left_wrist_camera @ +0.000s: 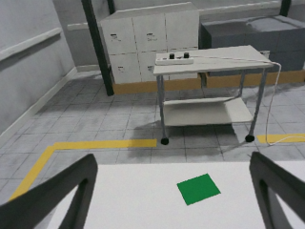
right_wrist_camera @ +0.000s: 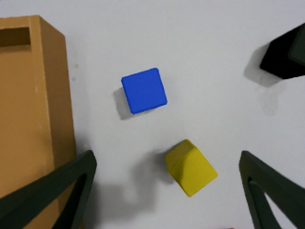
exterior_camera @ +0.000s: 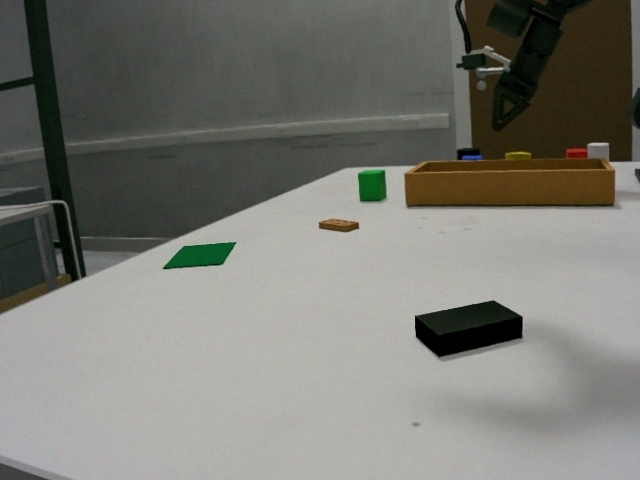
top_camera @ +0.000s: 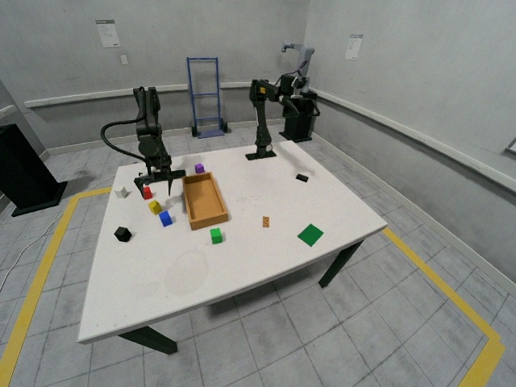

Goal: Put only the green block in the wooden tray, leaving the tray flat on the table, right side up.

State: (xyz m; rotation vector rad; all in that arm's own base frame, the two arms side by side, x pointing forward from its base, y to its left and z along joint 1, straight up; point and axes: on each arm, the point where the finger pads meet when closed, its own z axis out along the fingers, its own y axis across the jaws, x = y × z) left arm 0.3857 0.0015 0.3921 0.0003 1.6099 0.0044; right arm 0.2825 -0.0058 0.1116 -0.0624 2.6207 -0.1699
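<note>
The green block lies 22 cm ahead of my right hand, 17 cm to the left of it and 9 cm below it. Round my right hand: red block: 15 cm behind, 6 cm to the right, 9 cm below; then blue block: 5 cm ahead, 1 cm to the left, 9 cm below; then yellow block: 3 cm behind, 3 cm to the right, 9 cm below.
</note>
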